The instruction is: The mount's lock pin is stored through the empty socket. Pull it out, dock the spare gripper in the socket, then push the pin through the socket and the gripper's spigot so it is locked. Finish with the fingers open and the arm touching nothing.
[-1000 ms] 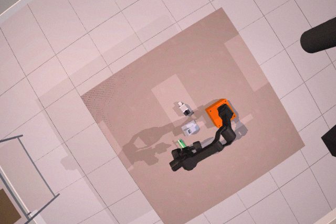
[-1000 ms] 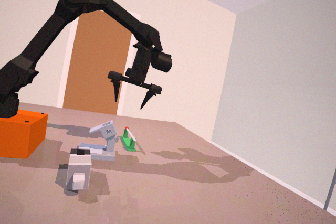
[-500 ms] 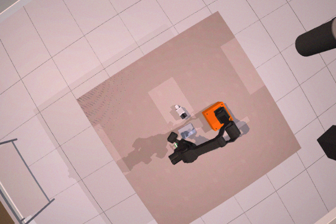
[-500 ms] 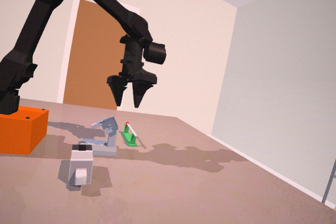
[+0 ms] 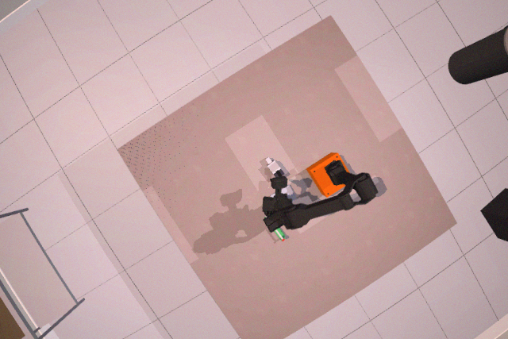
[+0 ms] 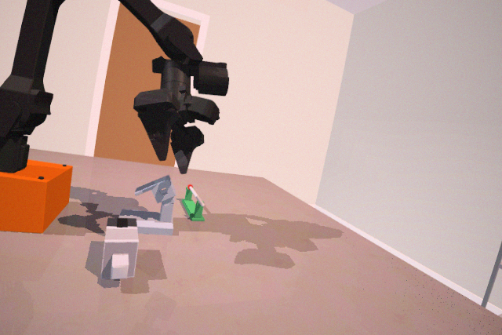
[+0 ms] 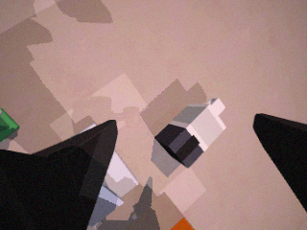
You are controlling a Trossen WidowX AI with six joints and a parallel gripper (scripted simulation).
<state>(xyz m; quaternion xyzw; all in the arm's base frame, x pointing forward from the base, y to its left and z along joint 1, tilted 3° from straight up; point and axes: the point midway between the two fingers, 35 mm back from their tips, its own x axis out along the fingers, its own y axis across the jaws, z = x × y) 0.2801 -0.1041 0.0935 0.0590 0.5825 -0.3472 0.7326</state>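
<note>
Right now the spare gripper is 120 mm below my gripper tip, 70 mm behind it and 50 mm to the right of it. The rest, counted from my gripper tip: green cradle 200 mm to the left, 130 mm below, 100 mm ahead; grey mount 100 mm to the left, 100 mm below, 10 mm behind.
</note>
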